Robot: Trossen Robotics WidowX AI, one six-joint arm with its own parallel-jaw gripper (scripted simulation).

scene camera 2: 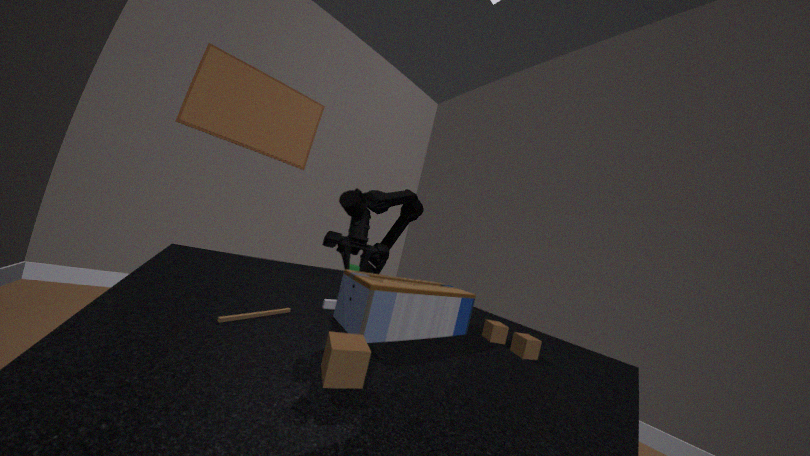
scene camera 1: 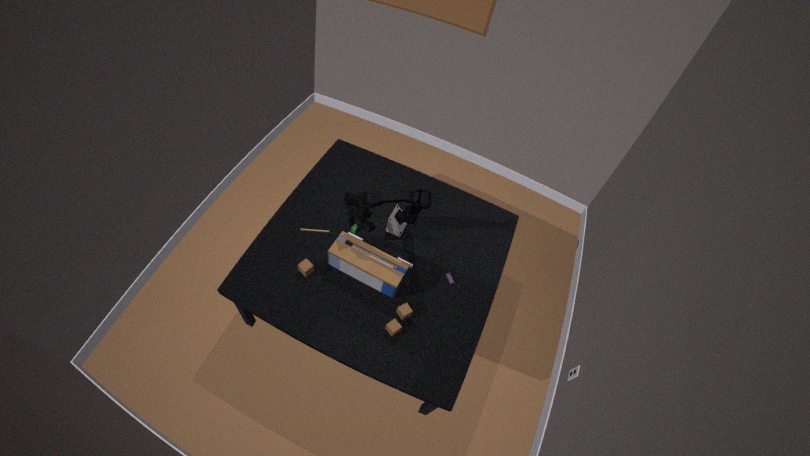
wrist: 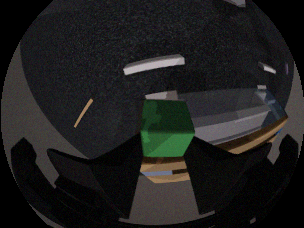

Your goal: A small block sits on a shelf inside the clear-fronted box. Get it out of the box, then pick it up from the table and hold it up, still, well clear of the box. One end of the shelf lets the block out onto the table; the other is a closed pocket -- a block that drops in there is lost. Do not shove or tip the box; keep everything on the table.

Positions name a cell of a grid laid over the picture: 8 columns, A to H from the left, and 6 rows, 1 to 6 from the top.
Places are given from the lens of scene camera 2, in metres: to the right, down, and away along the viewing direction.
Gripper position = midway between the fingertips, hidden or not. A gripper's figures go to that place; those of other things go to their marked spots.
my gripper (scene camera 2: D4): -0.14, 0.13, 0.63
box (scene camera 2: D5): -0.05, 0.17, 0.49
tan cube (scene camera 2: D5): -0.08, 0.18, 0.31
The marked spots on the box and the tan cube are 0.18 m apart.
